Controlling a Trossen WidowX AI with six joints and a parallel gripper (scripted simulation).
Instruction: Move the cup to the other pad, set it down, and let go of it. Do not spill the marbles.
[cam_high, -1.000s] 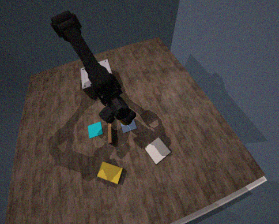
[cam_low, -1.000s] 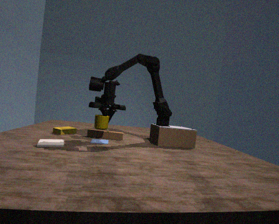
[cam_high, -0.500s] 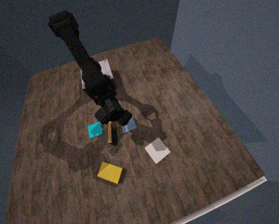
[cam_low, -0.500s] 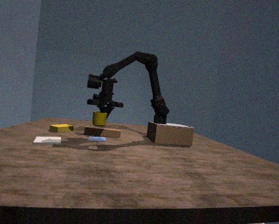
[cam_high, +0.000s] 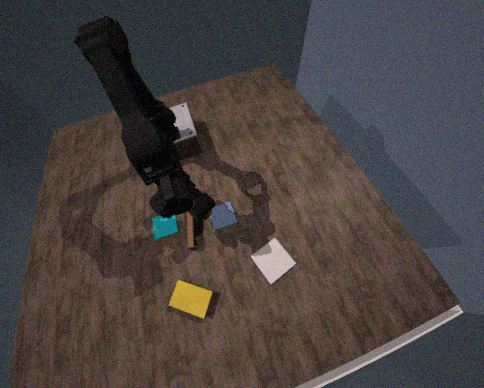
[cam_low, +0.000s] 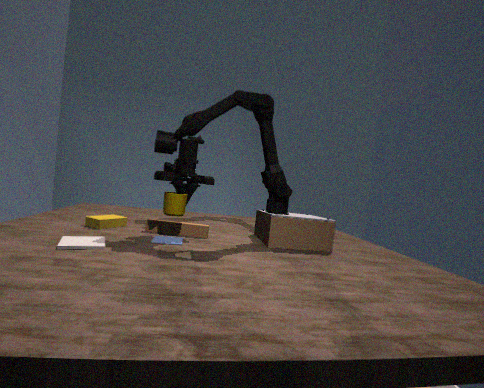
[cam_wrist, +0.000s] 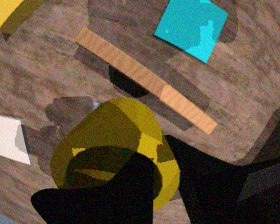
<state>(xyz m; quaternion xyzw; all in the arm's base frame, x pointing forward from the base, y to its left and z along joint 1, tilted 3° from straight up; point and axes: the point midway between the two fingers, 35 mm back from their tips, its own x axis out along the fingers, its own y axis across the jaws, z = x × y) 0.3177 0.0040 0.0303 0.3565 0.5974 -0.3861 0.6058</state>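
Right now the cyan pad is 14 cm to the right of my gripper tip, 11 cm below it and 2 cm behind it. Round my gripper tip: wooden bar 9 cm below, 3 cm to the right, 1 cm ahead; pale blue pad 11 cm below, 7 cm to the left, 4 cm ahead; yellow cup 2 cm ahead, 1 cm to the left.
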